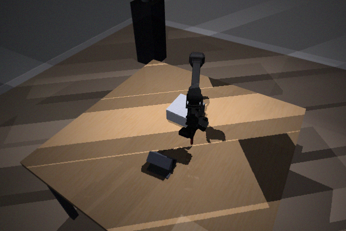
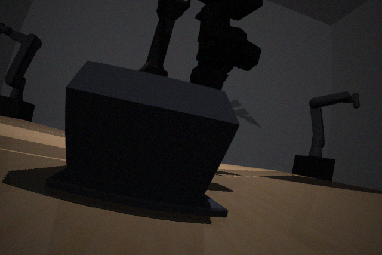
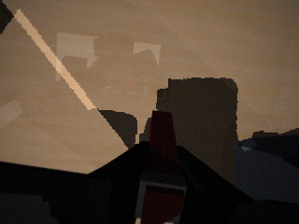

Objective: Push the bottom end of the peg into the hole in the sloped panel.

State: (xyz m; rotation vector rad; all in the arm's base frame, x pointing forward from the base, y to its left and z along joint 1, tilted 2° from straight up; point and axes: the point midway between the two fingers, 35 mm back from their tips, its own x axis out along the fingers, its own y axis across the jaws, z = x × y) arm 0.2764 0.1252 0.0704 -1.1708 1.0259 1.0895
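My gripper tip is 160 mm short of the sloped panel, 90 mm to the left of it and 70 mm above it. The rest, counted from my gripper tip: peg (20 mm above).
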